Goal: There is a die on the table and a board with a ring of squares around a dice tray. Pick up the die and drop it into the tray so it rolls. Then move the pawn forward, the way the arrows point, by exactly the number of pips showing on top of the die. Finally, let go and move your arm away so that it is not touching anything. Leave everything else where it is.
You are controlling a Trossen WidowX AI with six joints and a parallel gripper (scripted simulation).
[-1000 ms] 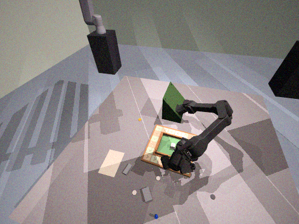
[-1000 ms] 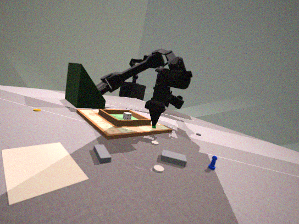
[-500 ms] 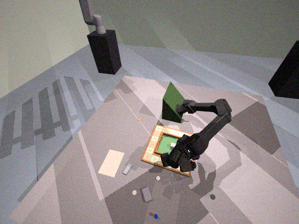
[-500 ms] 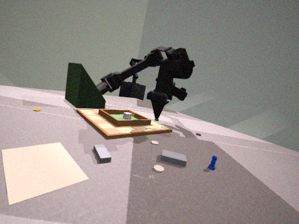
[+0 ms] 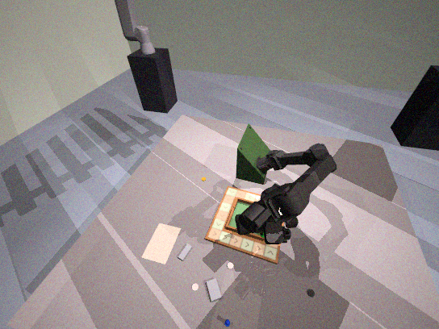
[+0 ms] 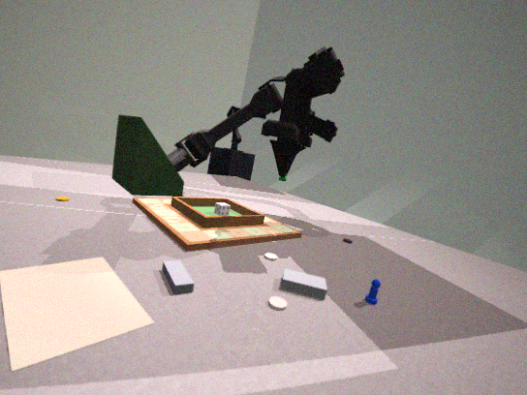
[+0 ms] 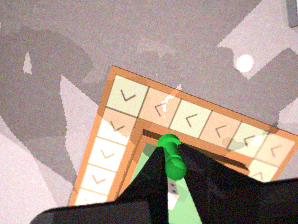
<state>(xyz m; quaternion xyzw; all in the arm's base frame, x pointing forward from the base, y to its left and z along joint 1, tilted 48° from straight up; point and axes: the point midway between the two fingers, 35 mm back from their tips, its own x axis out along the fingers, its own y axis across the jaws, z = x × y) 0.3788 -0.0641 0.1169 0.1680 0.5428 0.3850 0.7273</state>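
My gripper tip is now 12 cm past the white die, 4 cm to the left of it and 11 cm above it. Round my gripper tip: dice tray (12 cm behind, 6 cm to the right, 13 cm below); green pawn (1 cm above); dark disc (10 cm ahead, 18 cm to the left, 13 cm below).
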